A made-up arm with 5 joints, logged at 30 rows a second.
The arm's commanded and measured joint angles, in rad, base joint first. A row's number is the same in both.
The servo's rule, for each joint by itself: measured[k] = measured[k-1] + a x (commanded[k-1-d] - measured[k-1]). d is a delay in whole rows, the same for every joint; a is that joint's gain. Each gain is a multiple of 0.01, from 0.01 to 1. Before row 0 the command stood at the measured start. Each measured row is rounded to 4 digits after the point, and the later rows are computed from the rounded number. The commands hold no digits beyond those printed.
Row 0, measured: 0.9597, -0.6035, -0.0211, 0.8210, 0.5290
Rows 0 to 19, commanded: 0.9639, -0.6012, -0.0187, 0.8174, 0.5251; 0.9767, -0.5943, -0.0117, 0.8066, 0.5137; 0.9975, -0.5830, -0.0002, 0.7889, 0.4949; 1.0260, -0.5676, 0.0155, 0.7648, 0.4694; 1.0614, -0.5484, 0.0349, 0.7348, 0.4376; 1.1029, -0.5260, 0.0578, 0.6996, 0.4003; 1.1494, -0.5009, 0.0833, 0.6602, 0.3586; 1.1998, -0.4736, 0.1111, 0.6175, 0.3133; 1.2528, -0.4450, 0.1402, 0.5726, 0.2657; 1.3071, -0.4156, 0.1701, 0.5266, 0.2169; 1.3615, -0.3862, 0.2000, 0.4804, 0.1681; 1.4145, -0.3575, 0.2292, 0.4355, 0.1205; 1.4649, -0.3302, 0.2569, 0.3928, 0.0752; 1.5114, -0.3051, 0.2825, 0.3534, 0.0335; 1.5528, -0.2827, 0.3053, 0.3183, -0.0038; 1.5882, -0.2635, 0.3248, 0.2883, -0.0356; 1.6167, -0.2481, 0.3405, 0.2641, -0.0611; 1.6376, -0.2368, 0.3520, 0.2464, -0.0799; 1.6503, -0.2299, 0.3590, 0.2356, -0.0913; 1.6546, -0.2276, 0.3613, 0.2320, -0.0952
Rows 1 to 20, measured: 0.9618, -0.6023, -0.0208, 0.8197, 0.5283; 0.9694, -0.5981, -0.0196, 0.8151, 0.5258; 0.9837, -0.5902, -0.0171, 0.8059, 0.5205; 1.0053, -0.5784, -0.0129, 0.7915, 0.5118; 1.0339, -0.5628, -0.0067, 0.7717, 0.4992; 1.0691, -0.5437, 0.0017, 0.7465, 0.4824; 1.1101, -0.5214, 0.0123, 0.7163, 0.4614; 1.1558, -0.4965, 0.0251, 0.6817, 0.4362; 1.2053, -0.4697, 0.0401, 0.6435, 0.4072; 1.2572, -0.4416, 0.0570, 0.6026, 0.3748; 1.3104, -0.4128, 0.0756, 0.5598, 0.3397; 1.3635, -0.3840, 0.0956, 0.5163, 0.3024; 1.4152, -0.3560, 0.1166, 0.4731, 0.2638; 1.4643, -0.3295, 0.1382, 0.4312, 0.2246; 1.5094, -0.3052, 0.1599, 0.3917, 0.1858; 1.5496, -0.2835, 0.1813, 0.3555, 0.1482; 1.5838, -0.2651, 0.2020, 0.3235, 0.1126; 1.6112, -0.2504, 0.2215, 0.2965, 0.0799; 1.6311, -0.2397, 0.2394, 0.2752, 0.0508; 1.6431, -0.2334, 0.2552, 0.2601, 0.0260
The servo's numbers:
d 0
a 0.51 0.52 0.13 0.35 0.17

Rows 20 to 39, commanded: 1.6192, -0.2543, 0.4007, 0.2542, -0.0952; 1.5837, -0.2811, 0.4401, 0.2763, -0.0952; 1.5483, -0.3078, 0.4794, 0.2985, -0.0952; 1.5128, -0.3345, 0.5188, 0.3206, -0.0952; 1.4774, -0.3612, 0.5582, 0.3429, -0.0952; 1.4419, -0.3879, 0.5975, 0.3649, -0.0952; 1.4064, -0.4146, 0.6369, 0.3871, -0.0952; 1.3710, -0.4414, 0.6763, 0.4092, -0.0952; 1.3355, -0.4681, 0.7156, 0.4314, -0.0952; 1.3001, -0.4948, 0.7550, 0.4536, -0.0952; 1.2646, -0.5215, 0.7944, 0.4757, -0.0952; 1.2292, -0.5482, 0.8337, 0.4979, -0.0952; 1.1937, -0.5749, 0.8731, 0.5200, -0.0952; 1.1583, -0.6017, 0.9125, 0.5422, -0.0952; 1.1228, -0.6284, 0.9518, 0.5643, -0.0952; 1.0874, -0.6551, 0.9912, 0.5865, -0.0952; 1.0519, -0.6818, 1.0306, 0.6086, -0.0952; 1.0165, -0.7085, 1.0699, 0.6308, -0.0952; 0.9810, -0.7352, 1.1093, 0.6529, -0.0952; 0.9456, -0.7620, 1.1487, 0.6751, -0.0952
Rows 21 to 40, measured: 1.6309, -0.2443, 0.2741, 0.2580, 0.0054; 1.6068, -0.2634, 0.2957, 0.2644, -0.0117; 1.5770, -0.2865, 0.3196, 0.2763, -0.0259; 1.5443, -0.3115, 0.3455, 0.2918, -0.0377; 1.5102, -0.3373, 0.3732, 0.3097, -0.0475; 1.4754, -0.3636, 0.4024, 0.3290, -0.0556; 1.4402, -0.3901, 0.4329, 0.3493, -0.0623; 1.4049, -0.4168, 0.4645, 0.3703, -0.0679; 1.3695, -0.4435, 0.4971, 0.3917, -0.0725; 1.3341, -0.4702, 0.5306, 0.4134, -0.0764; 1.2987, -0.4969, 0.5649, 0.4352, -0.0796; 1.2633, -0.5236, 0.5998, 0.4571, -0.0823; 1.2278, -0.5503, 0.6353, 0.4791, -0.0845; 1.1924, -0.5770, 0.6713, 0.5012, -0.0863; 1.1569, -0.6037, 0.7078, 0.5233, -0.0878; 1.1215, -0.6304, 0.7446, 0.5454, -0.0891; 1.0860, -0.6571, 0.7818, 0.5675, -0.0901; 1.0506, -0.6838, 0.8193, 0.5897, -0.0910; 1.0151, -0.7105, 0.8570, 0.6118, -0.0917; 0.9797, -0.7373, 0.8949, 0.6340, -0.0923
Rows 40 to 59, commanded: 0.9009, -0.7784, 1.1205, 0.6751, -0.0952; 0.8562, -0.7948, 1.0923, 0.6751, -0.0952; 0.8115, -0.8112, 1.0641, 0.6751, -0.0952; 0.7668, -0.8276, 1.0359, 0.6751, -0.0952; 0.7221, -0.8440, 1.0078, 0.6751, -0.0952; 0.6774, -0.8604, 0.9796, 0.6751, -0.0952; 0.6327, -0.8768, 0.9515, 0.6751, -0.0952; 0.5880, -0.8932, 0.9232, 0.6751, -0.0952; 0.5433, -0.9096, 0.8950, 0.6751, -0.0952; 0.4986, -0.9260, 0.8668, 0.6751, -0.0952; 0.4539, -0.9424, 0.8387, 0.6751, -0.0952; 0.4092, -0.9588, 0.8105, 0.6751, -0.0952; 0.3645, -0.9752, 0.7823, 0.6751, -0.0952; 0.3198, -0.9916, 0.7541, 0.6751, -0.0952; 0.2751, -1.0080, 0.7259, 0.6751, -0.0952; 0.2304, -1.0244, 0.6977, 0.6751, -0.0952; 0.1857, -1.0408, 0.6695, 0.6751, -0.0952; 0.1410, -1.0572, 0.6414, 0.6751, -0.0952; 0.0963, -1.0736, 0.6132, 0.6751, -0.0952; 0.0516, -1.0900, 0.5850, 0.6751, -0.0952
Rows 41 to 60, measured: 0.9395, -0.7587, 0.9242, 0.6484, -0.0928; 0.8970, -0.7775, 0.9461, 0.6577, -0.0932; 0.8534, -0.7950, 0.9614, 0.6638, -0.0935; 0.8092, -0.8120, 0.9711, 0.6678, -0.0938; 0.7648, -0.8286, 0.9759, 0.6704, -0.0940; 0.7202, -0.8451, 0.9764, 0.6720, -0.0942; 0.6756, -0.8616, 0.9732, 0.6731, -0.0944; 0.6309, -0.8780, 0.9667, 0.6738, -0.0945; 0.5862, -0.8944, 0.9574, 0.6743, -0.0946; 0.5415, -0.9108, 0.9456, 0.6746, -0.0947; 0.4968, -0.9272, 0.9317, 0.6748, -0.0948; 0.4521, -0.9436, 0.9159, 0.6749, -0.0949; 0.4074, -0.9600, 0.8985, 0.6750, -0.0950; 0.3627, -0.9764, 0.8797, 0.6750, -0.0950; 0.3180, -0.9928, 0.8597, 0.6750, -0.0950; 0.2733, -1.0092, 0.8386, 0.6750, -0.0950; 0.2286, -1.0256, 0.8166, 0.6750, -0.0950; 0.1839, -1.0420, 0.7938, 0.6750, -0.0950; 0.1392, -1.0584, 0.7703, 0.6750, -0.0950; 0.0945, -1.0748, 0.7462, 0.6750, -0.0950
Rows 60 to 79, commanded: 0.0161, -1.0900, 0.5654, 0.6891, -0.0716; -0.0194, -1.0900, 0.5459, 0.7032, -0.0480; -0.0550, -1.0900, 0.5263, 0.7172, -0.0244; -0.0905, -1.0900, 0.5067, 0.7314, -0.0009; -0.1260, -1.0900, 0.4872, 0.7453, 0.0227; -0.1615, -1.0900, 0.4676, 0.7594, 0.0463; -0.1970, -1.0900, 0.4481, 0.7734, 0.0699; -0.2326, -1.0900, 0.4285, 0.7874, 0.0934; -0.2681, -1.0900, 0.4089, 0.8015, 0.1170; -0.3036, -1.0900, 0.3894, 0.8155, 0.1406; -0.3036, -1.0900, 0.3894, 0.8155, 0.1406; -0.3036, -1.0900, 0.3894, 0.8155, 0.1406; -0.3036, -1.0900, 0.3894, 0.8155, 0.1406; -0.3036, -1.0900, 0.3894, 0.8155, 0.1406; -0.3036, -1.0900, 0.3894, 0.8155, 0.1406; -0.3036, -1.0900, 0.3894, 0.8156, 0.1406; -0.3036, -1.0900, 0.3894, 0.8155, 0.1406; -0.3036, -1.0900, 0.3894, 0.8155, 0.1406; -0.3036, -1.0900, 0.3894, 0.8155, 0.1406; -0.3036, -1.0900, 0.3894, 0.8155, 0.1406
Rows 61 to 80, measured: 0.0545, -1.0827, 0.7227, 0.6799, -0.0910; 0.0168, -1.0865, 0.6997, 0.6881, -0.0837; -0.0198, -1.0883, 0.6772, 0.6983, -0.0736; -0.0559, -1.0892, 0.6550, 0.7099, -0.0612; -0.0917, -1.0896, 0.6332, 0.7223, -0.0469; -0.1273, -1.0898, 0.6117, 0.7353, -0.0311; -0.1628, -1.0899, 0.5904, 0.7486, -0.0139; -0.1984, -1.0900, 0.5694, 0.7622, 0.0043; -0.2339, -1.0900, 0.5485, 0.7760, 0.0235; -0.2694, -1.0900, 0.5278, 0.7898, 0.0434; -0.2868, -1.0900, 0.5098, 0.7988, 0.0599; -0.2954, -1.0900, 0.4941, 0.8046, 0.0736; -0.2996, -1.0900, 0.4805, 0.8084, 0.0850; -0.3016, -1.0900, 0.4687, 0.8109, 0.0945; -0.3026, -1.0900, 0.4584, 0.8125, 0.1023; -0.3031, -1.0900, 0.4494, 0.8136, 0.1088; -0.3034, -1.0900, 0.4416, 0.8143, 0.1142; -0.3035, -1.0900, 0.4348, 0.8147, 0.1187; -0.3036, -1.0900, 0.4289, 0.8150, 0.1224; -0.3036, -1.0900, 0.4238, 0.8152, 0.1255
